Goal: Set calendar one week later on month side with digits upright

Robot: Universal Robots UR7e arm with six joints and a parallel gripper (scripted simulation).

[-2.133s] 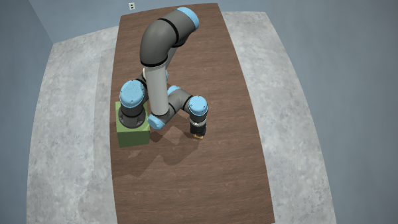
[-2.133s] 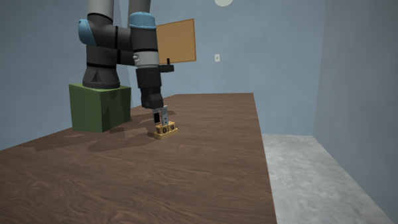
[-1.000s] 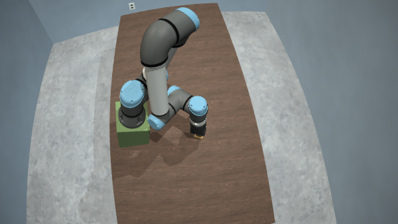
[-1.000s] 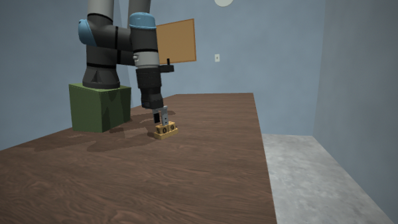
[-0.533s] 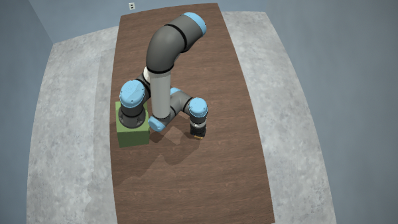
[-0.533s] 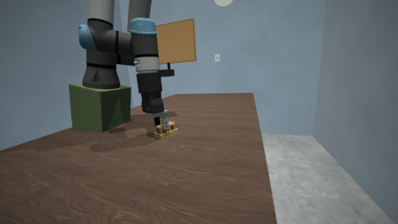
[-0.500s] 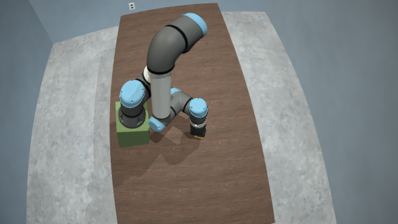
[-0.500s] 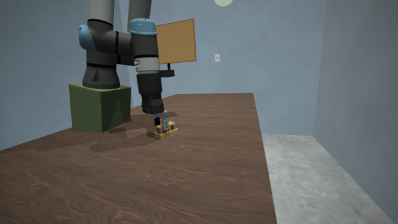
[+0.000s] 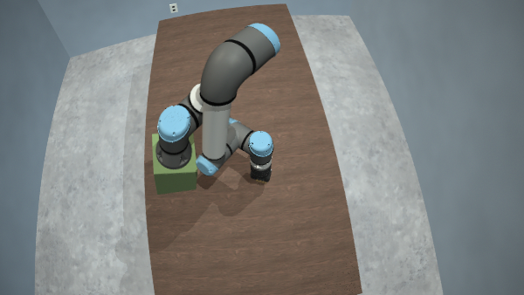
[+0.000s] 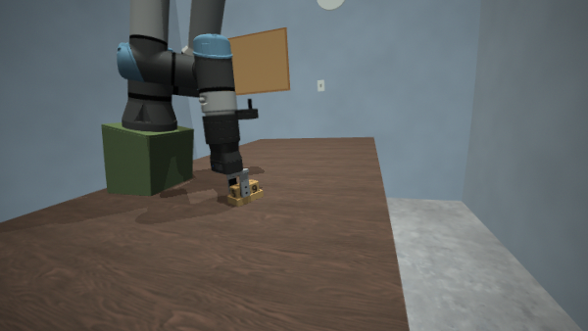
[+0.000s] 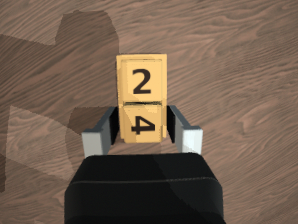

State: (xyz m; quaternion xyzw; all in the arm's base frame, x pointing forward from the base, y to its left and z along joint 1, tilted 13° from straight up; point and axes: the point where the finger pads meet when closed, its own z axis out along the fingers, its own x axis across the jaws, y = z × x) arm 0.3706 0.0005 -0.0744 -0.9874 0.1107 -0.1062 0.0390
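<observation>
The wooden cube lies 1 cm below my hand. From my hand the other things lie so: wooden calendar tray 2 cm to the left, 3 cm below.
</observation>
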